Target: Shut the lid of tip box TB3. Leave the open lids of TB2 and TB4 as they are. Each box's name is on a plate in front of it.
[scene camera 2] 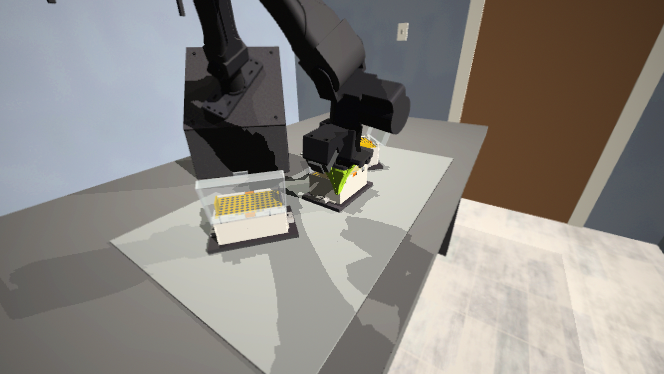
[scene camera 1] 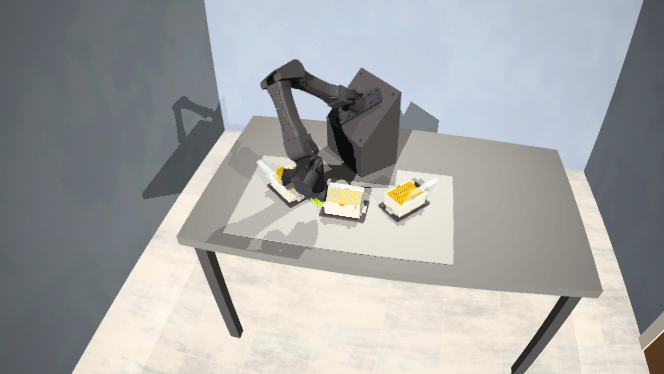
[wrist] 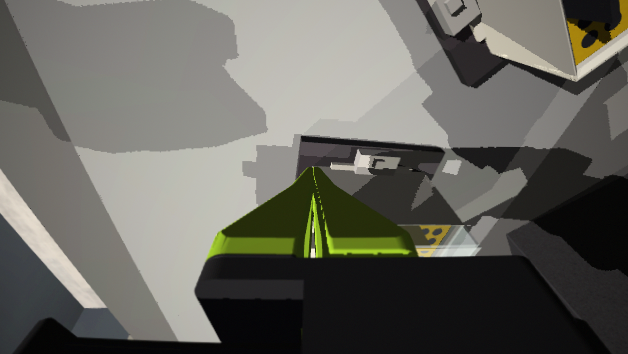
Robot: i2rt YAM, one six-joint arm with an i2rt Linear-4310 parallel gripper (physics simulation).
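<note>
Scene camera 2: the gripper [scene camera 2: 338, 193] and a pale mat [scene camera 2: 292, 299] visible. Scene camera 1: the pale mat [scene camera 1: 427, 235] visible. Wrist view: the mat [wrist: 184, 123] visible, as is the gripper [wrist: 313, 177].
</note>
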